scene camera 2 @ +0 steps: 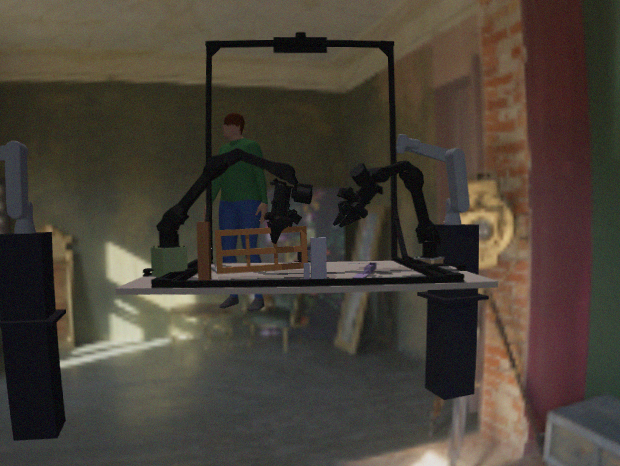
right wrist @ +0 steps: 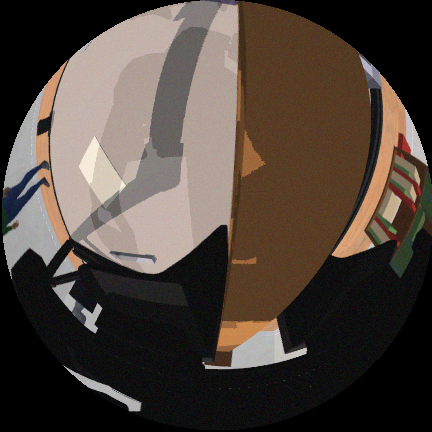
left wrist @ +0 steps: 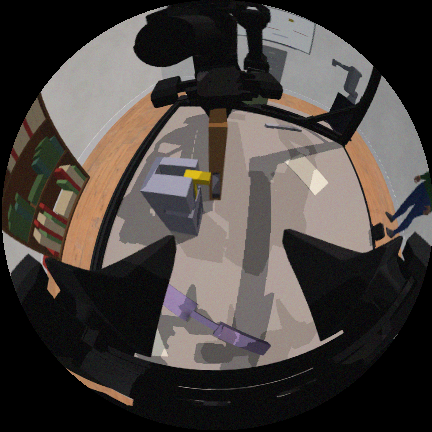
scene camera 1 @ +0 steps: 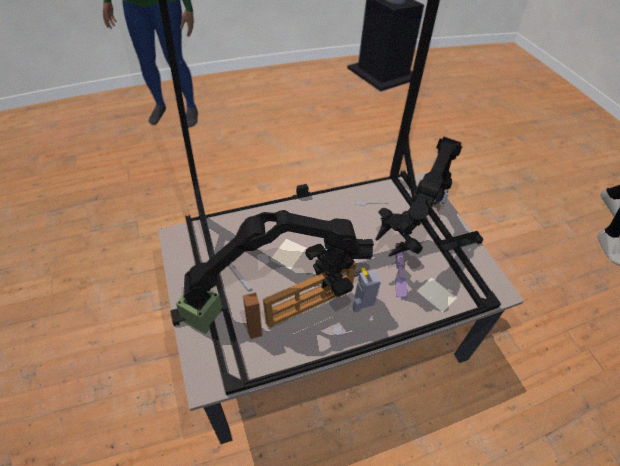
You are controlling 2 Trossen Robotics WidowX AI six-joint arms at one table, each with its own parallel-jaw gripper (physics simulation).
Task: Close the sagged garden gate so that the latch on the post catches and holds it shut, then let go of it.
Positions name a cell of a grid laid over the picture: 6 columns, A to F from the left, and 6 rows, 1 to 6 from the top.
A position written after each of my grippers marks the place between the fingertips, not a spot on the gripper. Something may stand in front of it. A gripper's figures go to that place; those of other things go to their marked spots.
Scene:
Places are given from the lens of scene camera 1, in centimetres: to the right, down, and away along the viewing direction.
my left gripper (scene camera 1: D4): 24, 5, 144
my right gripper (scene camera 1: D4): 4, 17, 140
wooden gate (scene camera 1: C4): -5, 22, 138
grey latch post (scene camera 1: D4): 19, 18, 140

